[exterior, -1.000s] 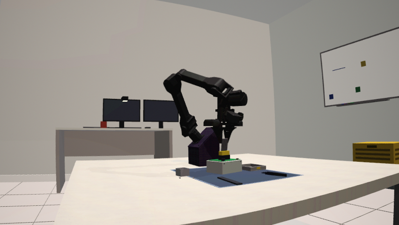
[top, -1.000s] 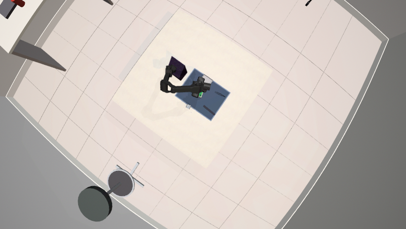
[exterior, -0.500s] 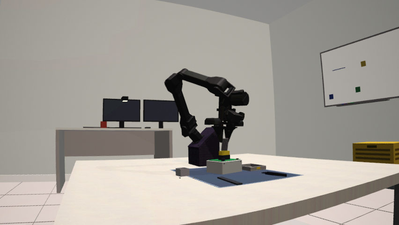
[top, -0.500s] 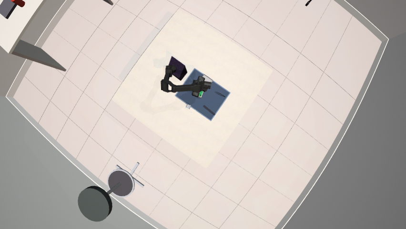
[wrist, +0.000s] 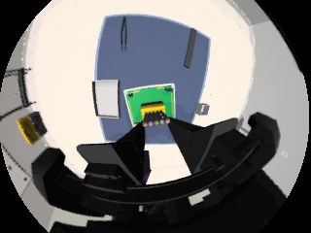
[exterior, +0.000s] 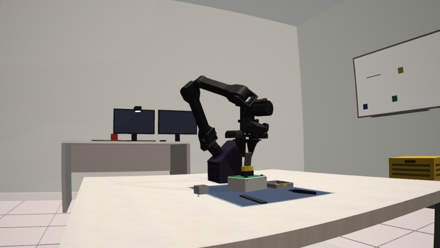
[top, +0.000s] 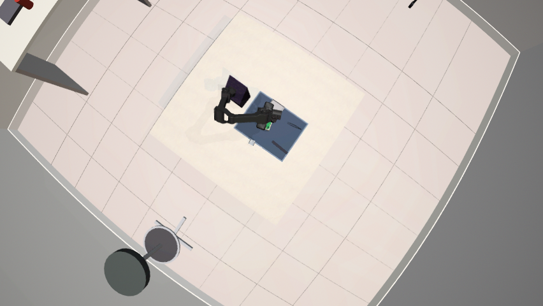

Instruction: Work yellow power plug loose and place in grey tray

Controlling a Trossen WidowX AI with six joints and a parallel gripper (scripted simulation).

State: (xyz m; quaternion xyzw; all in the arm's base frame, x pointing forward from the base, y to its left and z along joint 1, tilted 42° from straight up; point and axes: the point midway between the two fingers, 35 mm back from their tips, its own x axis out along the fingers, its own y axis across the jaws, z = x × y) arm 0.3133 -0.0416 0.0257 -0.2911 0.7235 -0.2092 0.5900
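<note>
Right now my gripper tip is 4 cm above the yellow power plug. Round my gripper tip: grey tray (14 cm to the left, 13 cm below, 1 cm ahead); blue mat (13 cm below, 5 cm ahead, 1 cm to the right).
</note>
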